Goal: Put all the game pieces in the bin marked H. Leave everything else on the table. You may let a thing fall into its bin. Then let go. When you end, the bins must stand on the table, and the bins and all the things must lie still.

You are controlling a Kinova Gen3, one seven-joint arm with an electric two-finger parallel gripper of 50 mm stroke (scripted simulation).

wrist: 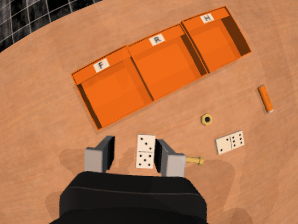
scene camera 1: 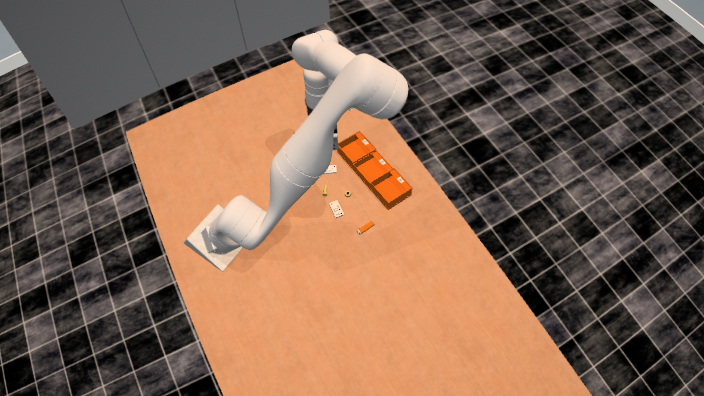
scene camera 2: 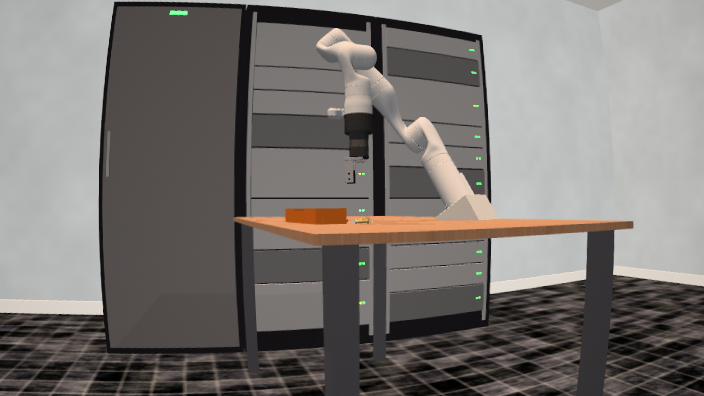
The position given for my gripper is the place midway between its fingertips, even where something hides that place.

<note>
In view: my gripper (scene camera 2: 350,183).
My gripper shows as well in the wrist view (wrist: 134,149).
</note>
